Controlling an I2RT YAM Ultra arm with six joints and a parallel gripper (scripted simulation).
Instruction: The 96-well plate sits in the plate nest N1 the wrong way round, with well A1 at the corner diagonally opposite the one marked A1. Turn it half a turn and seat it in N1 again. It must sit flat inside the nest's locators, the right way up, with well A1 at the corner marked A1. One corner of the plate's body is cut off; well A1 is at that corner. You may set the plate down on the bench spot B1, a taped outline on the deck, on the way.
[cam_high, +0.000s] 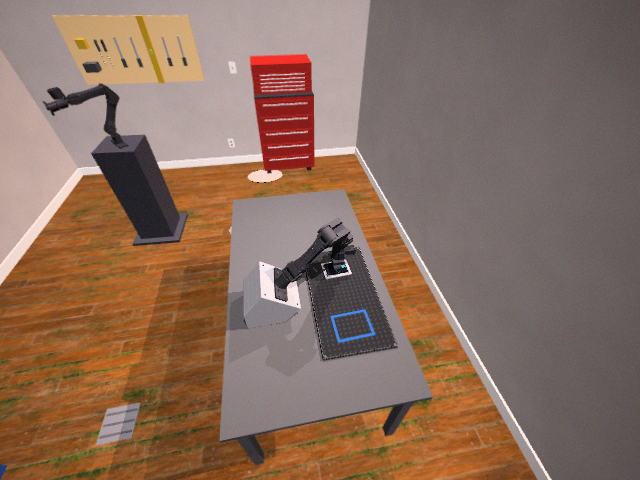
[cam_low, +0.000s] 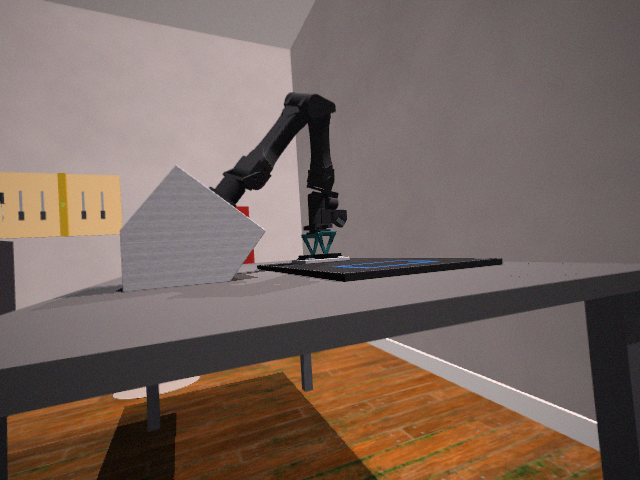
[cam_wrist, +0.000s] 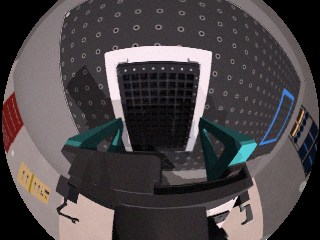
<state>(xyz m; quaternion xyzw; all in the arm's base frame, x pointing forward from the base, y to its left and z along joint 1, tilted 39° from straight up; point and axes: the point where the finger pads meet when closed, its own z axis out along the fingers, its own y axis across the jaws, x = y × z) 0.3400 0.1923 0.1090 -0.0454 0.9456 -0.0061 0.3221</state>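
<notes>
Right now the dark 96-well plate is 20 mm below my hand. From my hand the other things lie so: white plate nest N1: 30 mm below.
</notes>
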